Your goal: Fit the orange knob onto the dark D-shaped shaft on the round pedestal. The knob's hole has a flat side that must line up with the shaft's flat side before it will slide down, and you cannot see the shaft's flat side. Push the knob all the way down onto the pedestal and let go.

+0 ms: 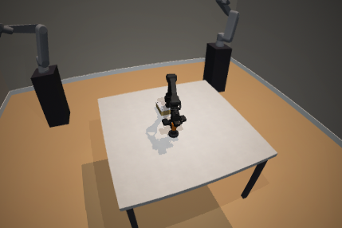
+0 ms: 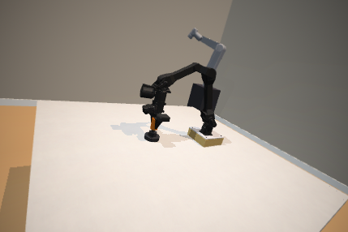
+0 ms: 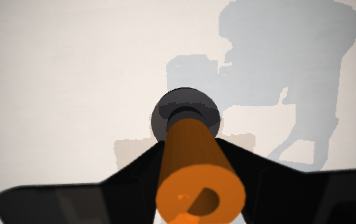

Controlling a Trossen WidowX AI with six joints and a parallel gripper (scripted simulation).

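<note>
Right now my gripper tip is 20 mm below the orange knob. Round my gripper tip: dark shaft: 40 mm below.
</note>
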